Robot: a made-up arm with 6 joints.
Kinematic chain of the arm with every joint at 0, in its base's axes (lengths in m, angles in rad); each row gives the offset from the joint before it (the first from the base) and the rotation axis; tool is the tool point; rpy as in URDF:
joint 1: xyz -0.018 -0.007 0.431 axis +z
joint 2: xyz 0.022 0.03 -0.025 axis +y
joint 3: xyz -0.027 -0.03 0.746 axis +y
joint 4: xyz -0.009 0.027 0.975 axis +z
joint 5: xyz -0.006 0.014 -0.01 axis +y
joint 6: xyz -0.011 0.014 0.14 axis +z
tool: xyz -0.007 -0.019 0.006 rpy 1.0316 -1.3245 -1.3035
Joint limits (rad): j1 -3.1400..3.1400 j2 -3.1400..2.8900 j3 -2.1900..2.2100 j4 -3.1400..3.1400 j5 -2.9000..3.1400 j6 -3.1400..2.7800
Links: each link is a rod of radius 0.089 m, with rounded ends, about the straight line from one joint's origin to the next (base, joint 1, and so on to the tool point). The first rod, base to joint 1, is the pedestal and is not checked.
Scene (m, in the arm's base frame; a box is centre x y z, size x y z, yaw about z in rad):
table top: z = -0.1
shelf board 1: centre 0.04 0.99 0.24 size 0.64 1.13 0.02 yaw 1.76
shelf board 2: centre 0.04 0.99 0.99 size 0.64 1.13 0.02 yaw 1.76
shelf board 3: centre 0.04 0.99 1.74 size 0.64 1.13 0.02 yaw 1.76
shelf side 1: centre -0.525 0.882 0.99 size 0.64 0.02 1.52 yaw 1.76
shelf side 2: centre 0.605 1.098 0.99 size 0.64 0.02 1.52 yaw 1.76
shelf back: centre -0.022 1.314 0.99 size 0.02 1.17 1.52 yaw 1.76
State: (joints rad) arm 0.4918 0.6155 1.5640 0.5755 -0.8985 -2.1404
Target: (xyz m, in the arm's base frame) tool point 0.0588 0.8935 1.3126
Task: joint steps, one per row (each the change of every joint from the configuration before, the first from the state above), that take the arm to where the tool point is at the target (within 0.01 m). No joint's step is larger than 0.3 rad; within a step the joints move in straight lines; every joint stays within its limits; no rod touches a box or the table.
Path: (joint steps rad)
1: 0.0212 -0.1928 -0.0072 -0.1074 0.2790 -0.1999
2: 0.0212 -0.1928 -0.0073 -0.1075 0.2791 -0.1999
3: 0.0212 -0.1928 -0.0072 -0.1074 0.2790 -0.2000
4: 0.0212 -0.1928 -0.0072 -0.1074 0.2790 -0.1999
5: 0.0212 -0.1927 -0.0073 -0.1075 0.2790 -0.1999
6: 0.1463 0.0331 0.0295 0.0639 -0.2523 0.1665
7: 0.1464 0.0332 0.0294 0.0640 -0.2523 0.1665
8: 0.1463 0.0332 0.0295 0.0639 -0.2523 0.1666
9: 0.1463 0.0332 0.0294 0.0639 -0.2523 0.1665
10: 0.1464 0.0332 0.0295 0.0639 -0.2523 0.1665
11: 0.1463 0.0331 0.0295 0.0639 -0.2523 0.1665

